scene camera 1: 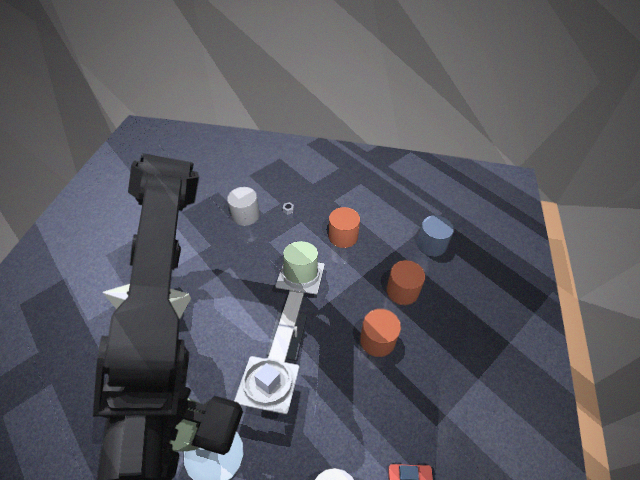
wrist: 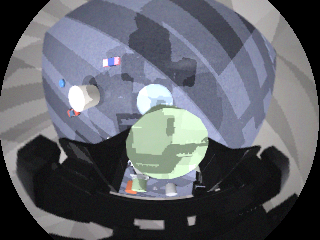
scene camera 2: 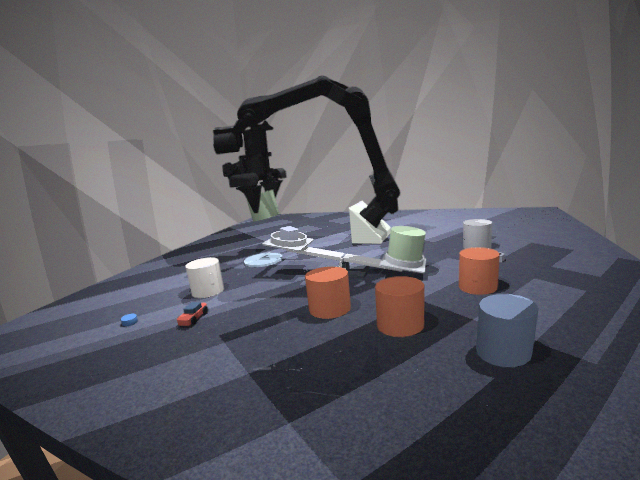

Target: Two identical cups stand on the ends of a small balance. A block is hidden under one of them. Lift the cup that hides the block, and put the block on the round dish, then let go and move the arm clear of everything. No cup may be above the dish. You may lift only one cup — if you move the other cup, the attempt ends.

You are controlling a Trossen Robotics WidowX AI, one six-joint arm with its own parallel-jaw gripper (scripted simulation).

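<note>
A balance (scene camera 1: 279, 400) is in my scene, and scene camera 2 (scene camera 2: 299, 246) shows the balance too. I see a grey cylinder (scene camera 1: 243, 203), which is visible as well in scene camera 2 (scene camera 2: 476, 232), and a white cylinder (scene camera 2: 204, 275). There is also a pale blue round dish (wrist: 153, 94). A blue cylinder (scene camera 2: 506, 328) can be found in scene camera 1 (scene camera 1: 434, 237) too, yet the wrist view does not show the blue cylinder, hidden there by my gripper. As for a green cup, I am holding it in my gripper (scene camera 1: 185, 426).
</note>
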